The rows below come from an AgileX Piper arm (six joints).
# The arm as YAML. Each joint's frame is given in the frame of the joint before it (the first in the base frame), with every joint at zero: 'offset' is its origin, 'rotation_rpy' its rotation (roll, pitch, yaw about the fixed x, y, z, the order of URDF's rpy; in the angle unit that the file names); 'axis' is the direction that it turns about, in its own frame. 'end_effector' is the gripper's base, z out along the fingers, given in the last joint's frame.
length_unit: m
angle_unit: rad
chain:
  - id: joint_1
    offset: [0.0, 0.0, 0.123]
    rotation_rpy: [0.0, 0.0, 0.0]
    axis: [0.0, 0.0, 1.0]
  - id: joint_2
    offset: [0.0, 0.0, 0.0]
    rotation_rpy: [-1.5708, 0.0, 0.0]
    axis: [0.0, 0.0, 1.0]
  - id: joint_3
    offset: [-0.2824, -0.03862, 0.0]
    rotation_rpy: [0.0, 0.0, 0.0]
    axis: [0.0, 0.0, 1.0]
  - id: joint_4
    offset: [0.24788, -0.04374, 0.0]
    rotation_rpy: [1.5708, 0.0, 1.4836]
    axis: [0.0, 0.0, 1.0]
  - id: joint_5
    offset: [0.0, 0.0, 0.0]
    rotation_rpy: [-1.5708, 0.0, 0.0]
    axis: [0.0, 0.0, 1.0]
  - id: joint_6
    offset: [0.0, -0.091, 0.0]
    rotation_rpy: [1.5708, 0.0, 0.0]
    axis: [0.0, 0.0, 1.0]
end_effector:
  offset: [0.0, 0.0, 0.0]
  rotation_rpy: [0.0, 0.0, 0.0]
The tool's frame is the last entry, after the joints.
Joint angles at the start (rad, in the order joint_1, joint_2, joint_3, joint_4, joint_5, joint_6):
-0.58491 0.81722 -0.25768 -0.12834 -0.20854 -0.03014
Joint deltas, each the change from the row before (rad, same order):
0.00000 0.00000 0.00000 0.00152 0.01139 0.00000
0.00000 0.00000 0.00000 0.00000 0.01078 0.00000
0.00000 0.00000 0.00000 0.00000 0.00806 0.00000
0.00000 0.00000 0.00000 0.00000 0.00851 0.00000
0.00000 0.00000 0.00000 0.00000 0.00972 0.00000
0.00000 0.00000 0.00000 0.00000 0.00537 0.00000
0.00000 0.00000 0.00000 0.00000 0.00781 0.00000
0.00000 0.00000 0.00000 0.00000 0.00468 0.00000
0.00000 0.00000 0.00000 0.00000 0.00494 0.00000
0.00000 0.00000 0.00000 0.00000 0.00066 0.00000
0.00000 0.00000 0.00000 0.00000 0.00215 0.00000
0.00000 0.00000 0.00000 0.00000 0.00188 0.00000
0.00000 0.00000 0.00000 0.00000 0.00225 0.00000
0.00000 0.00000 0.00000 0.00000 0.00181 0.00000
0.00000 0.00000 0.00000 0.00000 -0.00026 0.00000
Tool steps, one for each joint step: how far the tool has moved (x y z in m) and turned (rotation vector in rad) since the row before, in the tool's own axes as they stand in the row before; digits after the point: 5 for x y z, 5 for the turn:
0.00104 0.00000 -0.00001 -0.00004 0.01139 0.00149
0.00098 0.00003 -0.00001 -0.00032 0.01078 0.00000
0.00073 0.00002 0.00000 -0.00024 0.00806 0.00000
0.00077 0.00002 0.00000 -0.00026 0.00851 0.00000
0.00088 0.00003 0.00000 -0.00029 0.00972 0.00000
0.00049 0.00001 0.00000 -0.00016 0.00537 0.00000
0.00071 0.00002 0.00000 -0.00024 0.00781 0.00000
0.00043 0.00001 0.00000 -0.00014 0.00468 0.00000
0.00045 0.00001 0.00000 -0.00015 0.00494 0.00000
0.00006 0.00000 0.00000 -0.00002 0.00066 0.00000
0.00020 0.00001 0.00000 -0.00006 0.00215 0.00000
0.00017 0.00001 0.00000 -0.00006 0.00188 0.00000
0.00020 0.00001 0.00000 -0.00007 0.00225 0.00000
0.00016 0.00000 0.00000 -0.00005 0.00181 0.00000
-0.00002 0.00000 0.00000 0.00001 -0.00026 0.00000

